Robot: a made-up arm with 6 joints.
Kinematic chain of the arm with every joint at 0, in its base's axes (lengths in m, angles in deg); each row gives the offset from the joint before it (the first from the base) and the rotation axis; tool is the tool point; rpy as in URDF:
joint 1: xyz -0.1 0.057 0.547 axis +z
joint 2: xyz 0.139 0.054 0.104 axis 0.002 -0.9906 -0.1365
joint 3: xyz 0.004 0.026 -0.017 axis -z
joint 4: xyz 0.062 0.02 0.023 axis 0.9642 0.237 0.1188
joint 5: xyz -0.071 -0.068 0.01 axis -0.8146 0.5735 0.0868
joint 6: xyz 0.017 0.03 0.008 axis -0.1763 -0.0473 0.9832
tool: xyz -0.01 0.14 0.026 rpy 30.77 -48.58 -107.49
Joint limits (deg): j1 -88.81..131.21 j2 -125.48..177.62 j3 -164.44..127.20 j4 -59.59..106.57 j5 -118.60..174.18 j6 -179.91..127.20
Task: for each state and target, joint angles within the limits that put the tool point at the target. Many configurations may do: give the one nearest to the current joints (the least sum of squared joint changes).
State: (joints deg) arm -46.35 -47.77 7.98 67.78 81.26 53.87
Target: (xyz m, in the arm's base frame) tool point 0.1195 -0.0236 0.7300
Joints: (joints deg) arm -70.20 -62.56 33.71 67.31 63.11 25.77
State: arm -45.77 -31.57 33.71 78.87 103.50 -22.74
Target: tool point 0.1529 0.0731 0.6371
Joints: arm -64.04 -31.73 32.26 78.08 98.93 -20.38
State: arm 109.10 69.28 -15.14 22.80 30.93 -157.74
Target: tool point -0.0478 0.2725 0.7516
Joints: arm 84.01 61.77 -18.89 33.06 27.15 -154.91
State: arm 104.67 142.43 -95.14 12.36 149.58 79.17
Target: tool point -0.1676 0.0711 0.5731
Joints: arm 131.21 156.03 -106.21 17.64 99.78 101.07
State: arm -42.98 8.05 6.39 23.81 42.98 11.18
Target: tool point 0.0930 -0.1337 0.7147
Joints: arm -80.45 9.96 28.80 29.27 20.76 -18.22
